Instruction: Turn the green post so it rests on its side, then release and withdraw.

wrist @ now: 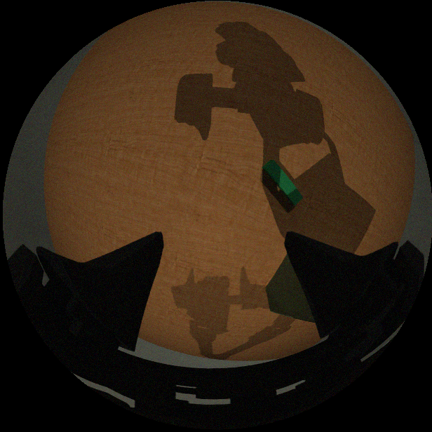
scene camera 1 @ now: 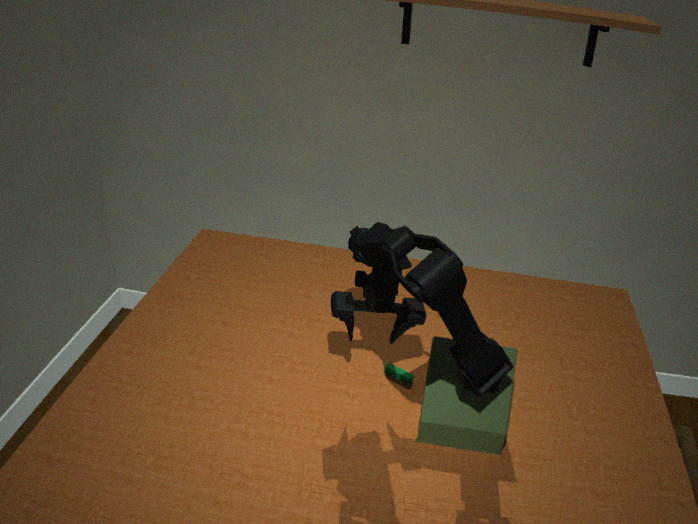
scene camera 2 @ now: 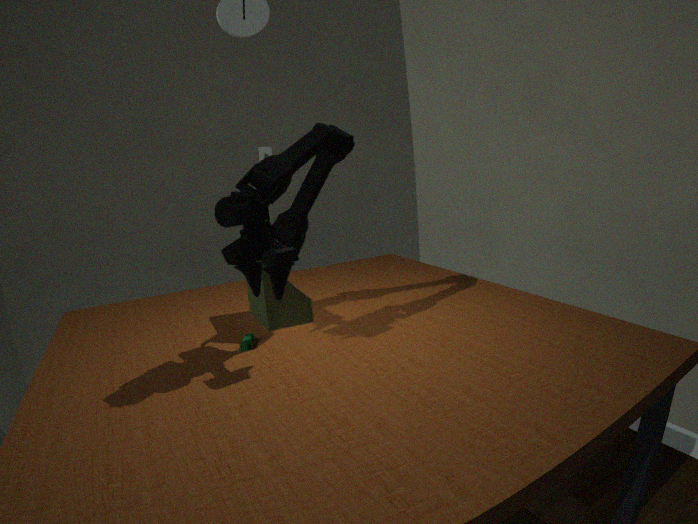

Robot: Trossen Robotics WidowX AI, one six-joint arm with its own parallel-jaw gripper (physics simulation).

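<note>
The green post (scene camera 1: 398, 375) (scene camera 2: 246, 342) (wrist: 283, 185) lies on its side on the table, a little left of the arm's base block in the scene camera 1 view. In the wrist view it lies ahead of the fingers, right of the middle, partly in shadow. My gripper (scene camera 1: 371, 340) (scene camera 2: 268, 297) (wrist: 226, 239) is open and empty. It points down and hangs well above the table, apart from the post and behind it in the scene camera 1 view.
The arm stands on a dull green block (scene camera 1: 462, 437) (scene camera 2: 290, 310) (wrist: 287, 300), close beside the post. The wooden table (scene camera 1: 225, 366) (scene camera 2: 394, 423) (wrist: 125, 165) carries shadows of the arm. A wall shelf (scene camera 1: 535, 10) hangs high behind the table.
</note>
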